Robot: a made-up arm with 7 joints. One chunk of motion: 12 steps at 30 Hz.
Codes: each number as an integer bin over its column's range. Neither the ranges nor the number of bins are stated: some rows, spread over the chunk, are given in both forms.
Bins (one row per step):
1: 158 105 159 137 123 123
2: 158 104 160 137 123 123
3: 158 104 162 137 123 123
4: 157 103 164 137 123 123
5: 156 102 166 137 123 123
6: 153 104 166 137 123 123
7: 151 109 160 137 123 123
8: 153 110 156 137 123 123
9: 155 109 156 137 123 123
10: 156 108 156 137 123 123
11: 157 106 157 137 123 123
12: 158 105 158 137 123 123
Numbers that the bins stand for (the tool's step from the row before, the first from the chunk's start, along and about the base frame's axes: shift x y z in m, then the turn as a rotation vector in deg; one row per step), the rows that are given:
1: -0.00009 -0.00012 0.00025 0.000 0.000 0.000
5: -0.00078 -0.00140 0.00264 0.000 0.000 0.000
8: -0.00180 0.00202 -0.00078 0.000 0.000 0.000
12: -0.00009 -0.00012 -0.00009 0.000 0.000 0.000
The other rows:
2: -0.00009 -0.00055 0.00059 0.000 0.000 0.000
3: -0.00009 -0.00055 0.00127 0.000 0.000 0.000
4: -0.00044 -0.00097 0.00195 0.000 0.000 0.000
6: -0.00180 -0.00055 0.00264 0.000 0.000 0.000
7: -0.00248 0.00159 0.00059 0.000 0.000 0.000
9: -0.00112 0.00159 -0.00078 0.000 0.000 0.000
10: -0.00078 0.00116 -0.00078 0.000 0.000 0.000
11: -0.00044 0.00031 -0.00044 0.000 0.000 0.000

